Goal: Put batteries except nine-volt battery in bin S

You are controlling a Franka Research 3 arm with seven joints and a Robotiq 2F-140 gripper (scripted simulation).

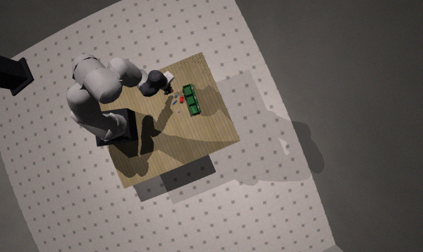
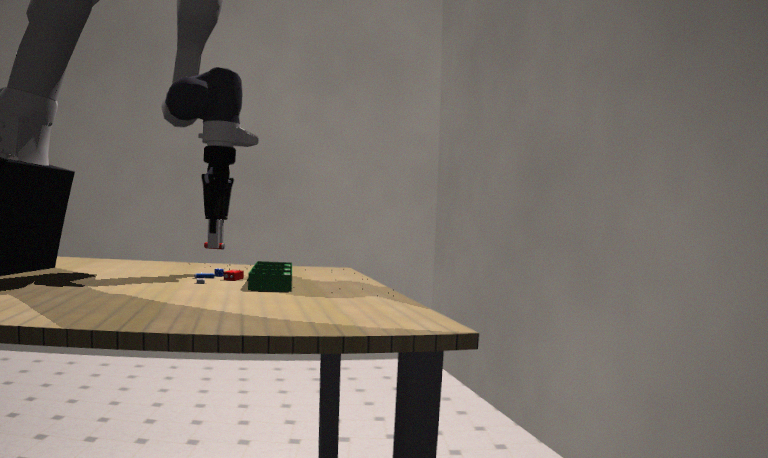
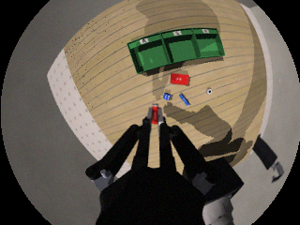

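My hand is 110 mm short of the green bin row, 140 mm to the left of it and 80 mm above it. Also, from my hand: grey button cell: 50 mm behind, 170 mm to the right, 90 mm below; red block-shaped battery: 30 mm ahead, 100 mm to the right, 90 mm below; blue battery: 30 mm behind, 80 mm to the right, 90 mm below.
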